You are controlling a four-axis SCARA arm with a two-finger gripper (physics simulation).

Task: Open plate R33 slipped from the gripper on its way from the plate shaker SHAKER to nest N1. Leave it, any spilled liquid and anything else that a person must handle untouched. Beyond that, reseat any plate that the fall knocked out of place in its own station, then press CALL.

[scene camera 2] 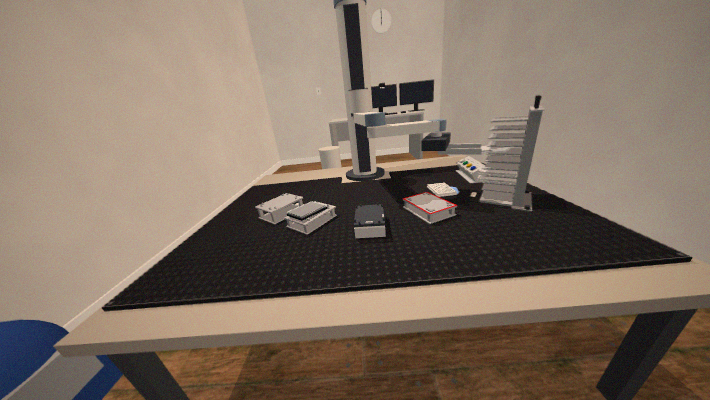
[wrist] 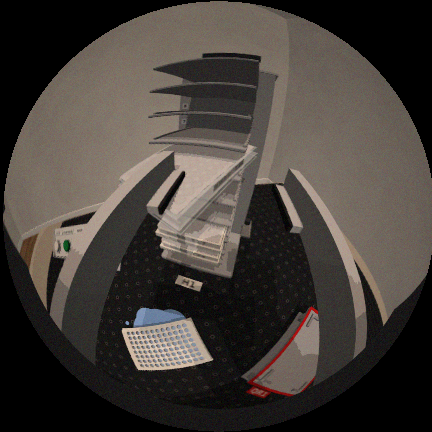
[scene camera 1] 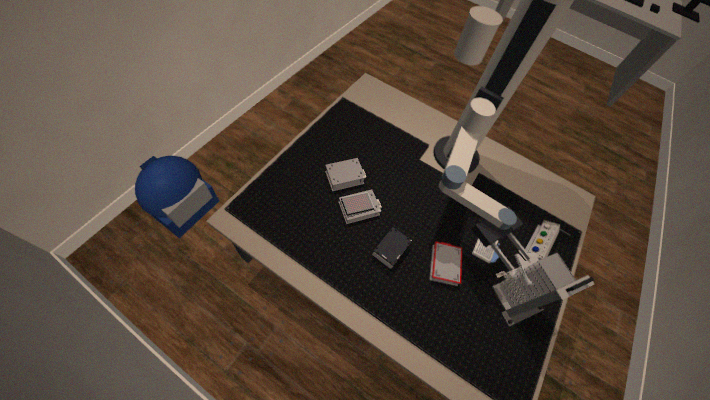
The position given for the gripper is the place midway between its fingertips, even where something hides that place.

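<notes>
The gripper [scene camera 1: 521,264] shows in the wrist view [wrist: 230,168] too, and in scene camera 2 [scene camera 2: 481,148]. There's also a dark box [scene camera 2: 369,221], and a button box [wrist: 63,238] as well.
</notes>
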